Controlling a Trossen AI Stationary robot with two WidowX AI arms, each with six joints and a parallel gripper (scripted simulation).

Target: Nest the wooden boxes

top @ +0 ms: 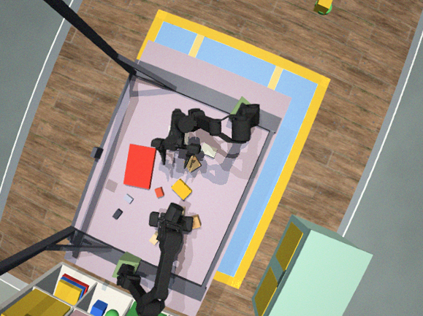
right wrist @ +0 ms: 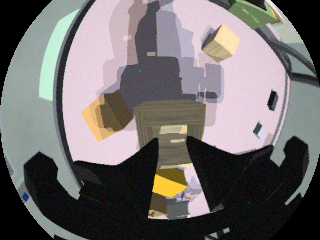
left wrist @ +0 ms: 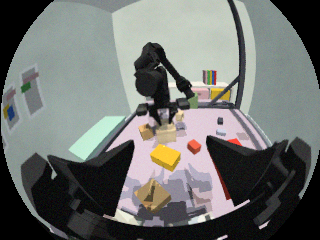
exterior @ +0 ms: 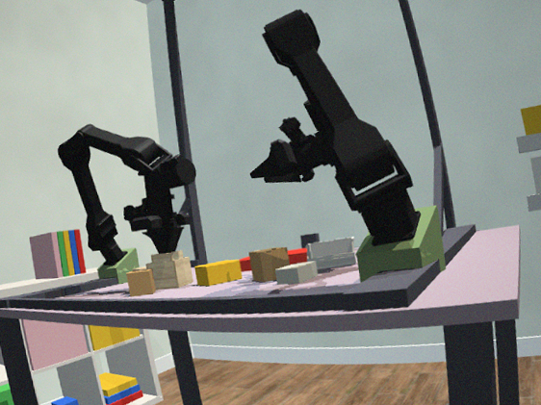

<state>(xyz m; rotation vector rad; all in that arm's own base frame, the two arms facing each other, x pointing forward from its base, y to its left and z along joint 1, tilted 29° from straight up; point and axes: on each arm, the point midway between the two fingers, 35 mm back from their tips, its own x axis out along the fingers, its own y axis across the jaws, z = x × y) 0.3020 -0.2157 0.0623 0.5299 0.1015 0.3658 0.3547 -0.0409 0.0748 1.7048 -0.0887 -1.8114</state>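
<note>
The tan box lies 9 cm ahead of my right hand, 7 cm below it and 2 cm to the left of it. From my right hand the other things lie so: pale block 34 cm to the left, 8 cm below, 6 cm behind; then flat red slab 28 cm behind, 8 cm to the left, 8 cm below; then red cube 13 cm behind, 8 cm below, 4 cm to the left.
</note>
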